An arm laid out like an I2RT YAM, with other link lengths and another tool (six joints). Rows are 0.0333 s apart.
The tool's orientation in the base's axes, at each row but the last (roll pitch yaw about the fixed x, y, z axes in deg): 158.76, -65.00, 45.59; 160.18, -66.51, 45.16; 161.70, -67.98, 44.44; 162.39, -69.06, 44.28; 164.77, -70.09, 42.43; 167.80, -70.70, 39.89
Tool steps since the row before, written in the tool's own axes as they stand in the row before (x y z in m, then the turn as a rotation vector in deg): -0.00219, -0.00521, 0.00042, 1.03, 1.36, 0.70; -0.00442, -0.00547, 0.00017, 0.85, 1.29, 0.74; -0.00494, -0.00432, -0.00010, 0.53, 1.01, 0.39; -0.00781, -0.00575, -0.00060, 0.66, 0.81, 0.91; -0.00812, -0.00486, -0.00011, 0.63, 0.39, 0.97; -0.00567, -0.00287, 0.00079, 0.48, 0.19, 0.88
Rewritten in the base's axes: -0.00256, 0.00411, -0.00295, 1.49, -0.65, 0.87; -0.00355, 0.00365, -0.00486, 1.44, -0.62, 0.68; -0.00338, 0.00247, -0.00505, 0.93, -0.60, 0.47; -0.00517, 0.00287, -0.00771, 1.32, -0.18, 0.39; -0.00441, 0.00236, -0.00803, 1.16, 0.21, 0.31; -0.00213, 0.00166, -0.00581, 0.95, 0.31, 0.18
